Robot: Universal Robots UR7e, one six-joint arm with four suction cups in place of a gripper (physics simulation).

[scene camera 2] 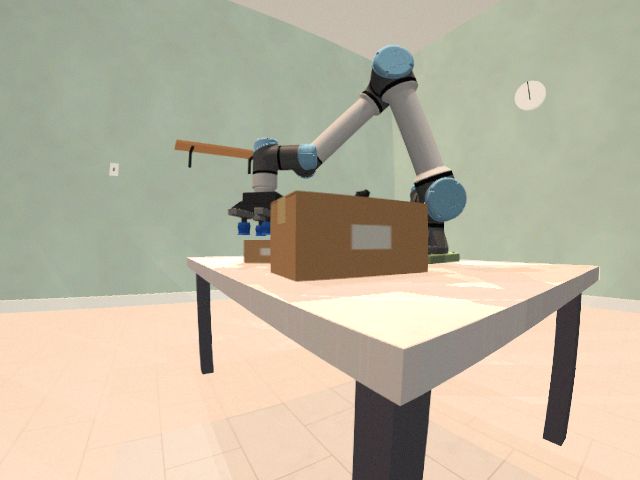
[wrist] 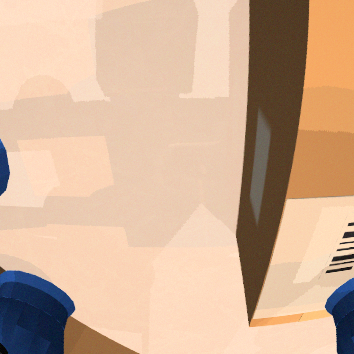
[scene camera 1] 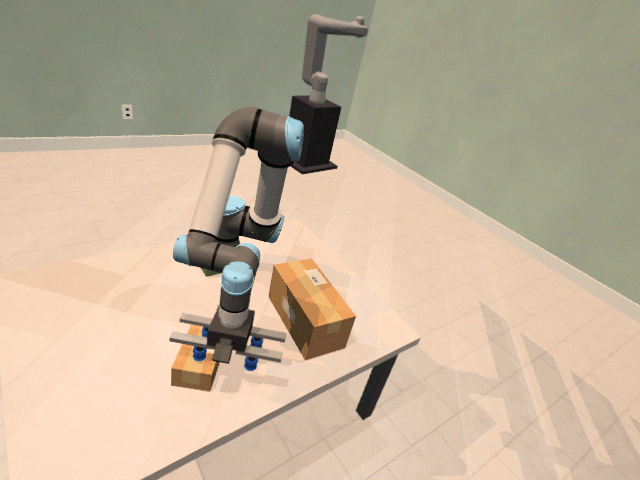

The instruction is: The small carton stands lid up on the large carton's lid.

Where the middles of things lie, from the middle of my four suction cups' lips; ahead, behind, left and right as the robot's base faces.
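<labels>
There is the large carton [scene camera 2: 314,236], and counted from my suction cup it is 330 mm to the left, 40 mm behind and 20 mm below. I also see the small carton [scene camera 1: 185,372], which is 50 mm to the right of my suction cup, 60 mm behind it and 60 mm below it. Going by their middles, the small carton is the nearest to my suction cup of the things named here.
</labels>
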